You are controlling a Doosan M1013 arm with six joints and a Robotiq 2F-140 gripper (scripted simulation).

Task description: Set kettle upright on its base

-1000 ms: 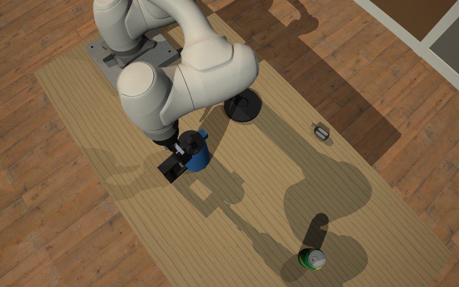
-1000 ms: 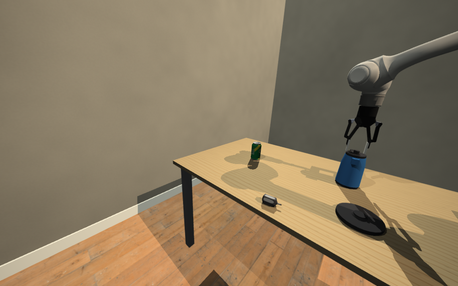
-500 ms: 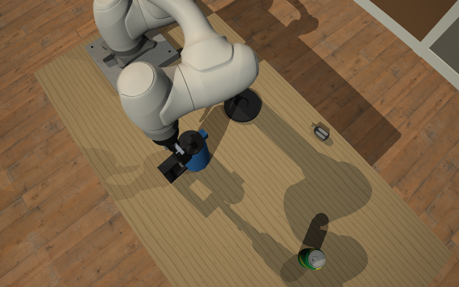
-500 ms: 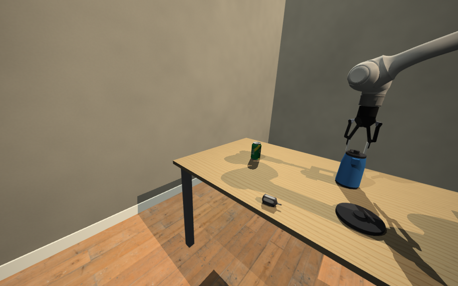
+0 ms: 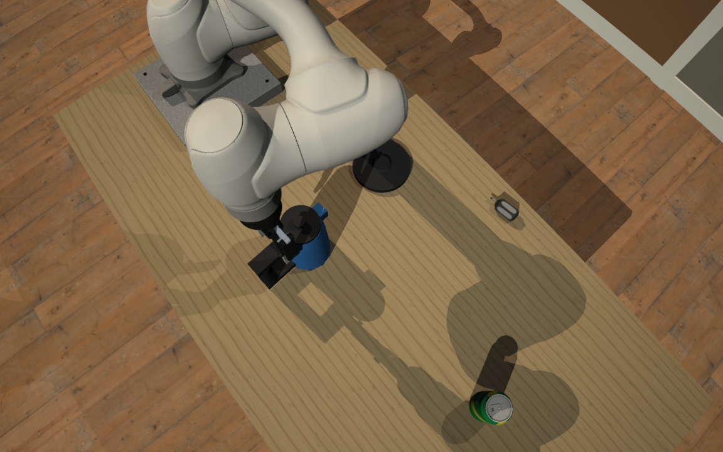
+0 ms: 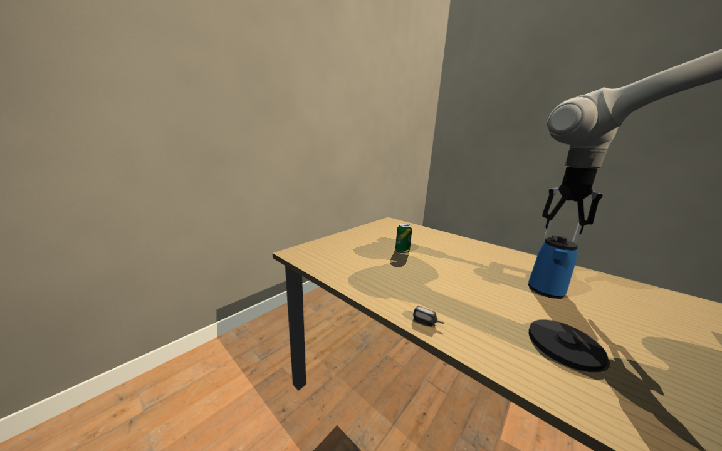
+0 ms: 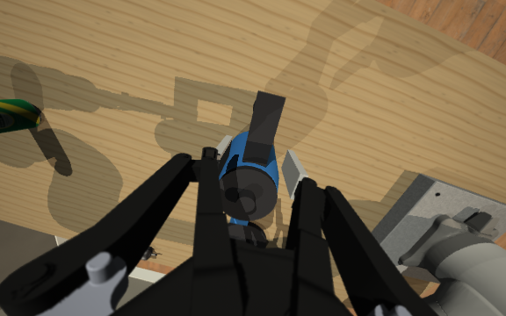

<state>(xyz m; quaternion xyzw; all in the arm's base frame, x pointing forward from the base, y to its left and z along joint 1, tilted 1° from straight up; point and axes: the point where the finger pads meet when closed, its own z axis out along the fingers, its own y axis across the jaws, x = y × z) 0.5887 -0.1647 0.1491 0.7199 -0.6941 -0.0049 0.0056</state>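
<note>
The blue kettle lies 30 mm to the left of my hand and 100 mm below it. The rest, counted from my hand: green soda can: 530 mm ahead, 110 mm to the left, 130 mm below; then round black base: 50 mm behind, 350 mm to the left, 180 mm below; then small dark object: 240 mm ahead, 490 mm to the left, 180 mm below.
</note>
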